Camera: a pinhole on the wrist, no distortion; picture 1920 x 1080 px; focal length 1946.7 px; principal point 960.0 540.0 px. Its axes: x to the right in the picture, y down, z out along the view. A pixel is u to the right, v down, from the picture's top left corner.
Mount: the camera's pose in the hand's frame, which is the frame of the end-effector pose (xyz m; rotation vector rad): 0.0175 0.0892 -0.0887 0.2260 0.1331 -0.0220
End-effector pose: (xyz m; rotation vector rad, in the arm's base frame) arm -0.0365 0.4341 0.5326 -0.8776 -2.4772 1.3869
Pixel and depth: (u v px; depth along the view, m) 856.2 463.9 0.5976
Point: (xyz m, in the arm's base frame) -0.3170 0.0904 0.3104
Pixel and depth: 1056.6 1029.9 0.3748
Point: -0.1892 0.3113 0.2801
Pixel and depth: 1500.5 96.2 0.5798
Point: -0.4816 0.2032 0.4081
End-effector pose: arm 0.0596 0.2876 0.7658 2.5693 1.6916 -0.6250
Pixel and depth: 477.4 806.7 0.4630
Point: -0.0358 0.1534 0.4097
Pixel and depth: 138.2 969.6 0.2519
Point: 0.0599 0.1647 0.5979
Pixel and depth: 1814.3 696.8 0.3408
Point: 0.0915 0.4082 0.4802
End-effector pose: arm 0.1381 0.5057 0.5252 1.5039 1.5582 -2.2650
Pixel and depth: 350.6 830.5 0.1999
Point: 0.1009 0.3739 0.4901
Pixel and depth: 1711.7 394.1 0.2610
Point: -0.0382 0.4660 0.4191
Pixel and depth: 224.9 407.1 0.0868
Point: 0.1725 0.4727 0.4821
